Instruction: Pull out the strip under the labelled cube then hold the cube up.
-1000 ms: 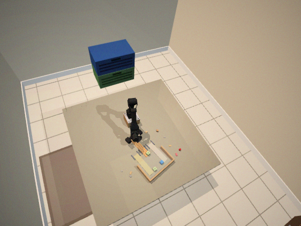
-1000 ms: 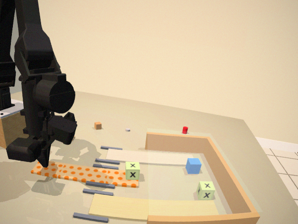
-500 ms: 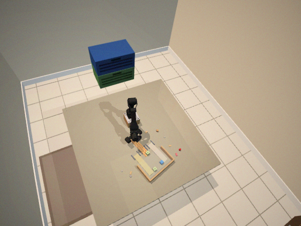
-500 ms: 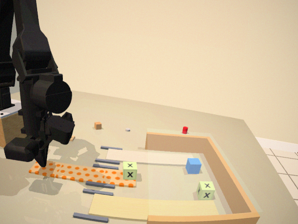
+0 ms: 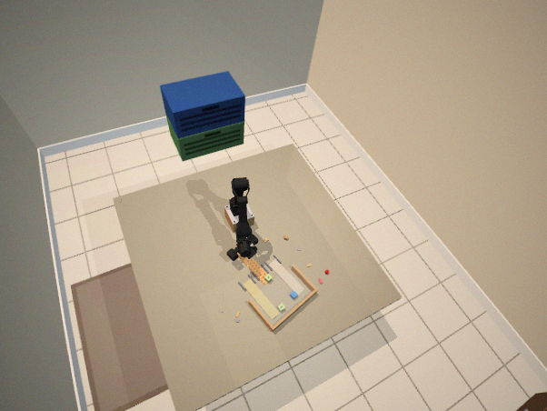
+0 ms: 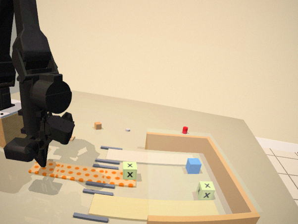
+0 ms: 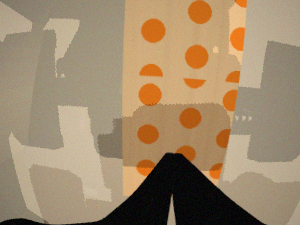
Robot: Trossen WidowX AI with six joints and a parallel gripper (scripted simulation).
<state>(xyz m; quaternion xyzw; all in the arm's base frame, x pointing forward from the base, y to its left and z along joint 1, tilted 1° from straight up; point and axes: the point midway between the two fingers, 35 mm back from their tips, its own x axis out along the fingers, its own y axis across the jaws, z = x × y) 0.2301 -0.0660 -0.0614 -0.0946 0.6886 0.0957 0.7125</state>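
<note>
The orange dotted strip lies 9 cm ahead of my gripper tip and 3 cm to the left of it. From my gripper tip the other things lie so: small orange cube 28 cm to the left, 1 cm ahead, 1 cm above; red peg 39 cm to the left, 31 cm ahead, 1 cm above.
</note>
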